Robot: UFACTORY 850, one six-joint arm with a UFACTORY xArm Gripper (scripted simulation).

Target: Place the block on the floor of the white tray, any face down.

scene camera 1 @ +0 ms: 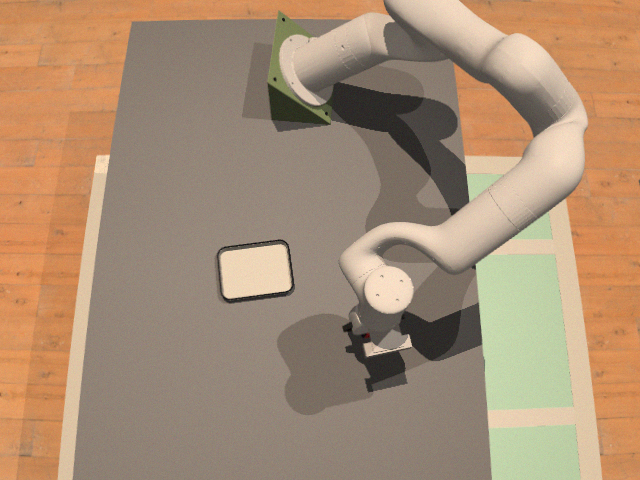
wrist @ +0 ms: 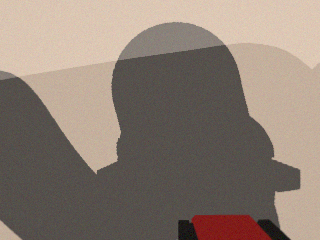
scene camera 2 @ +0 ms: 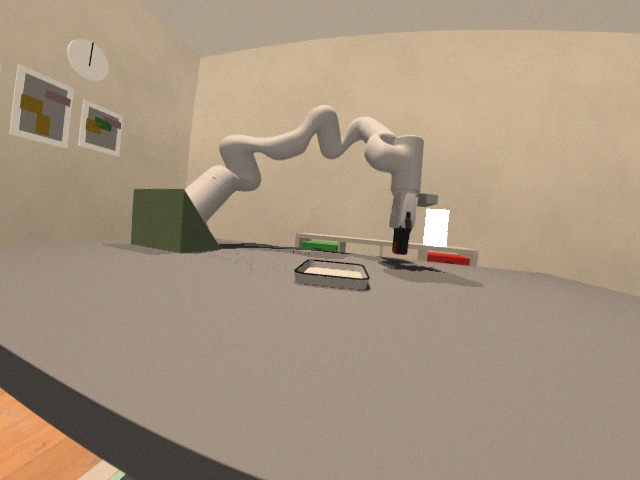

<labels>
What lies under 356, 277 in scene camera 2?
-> A white tray.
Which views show the white tray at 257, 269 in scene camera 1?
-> Scene camera 1 and scene camera 2 only.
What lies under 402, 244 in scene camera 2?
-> My gripper.
</labels>
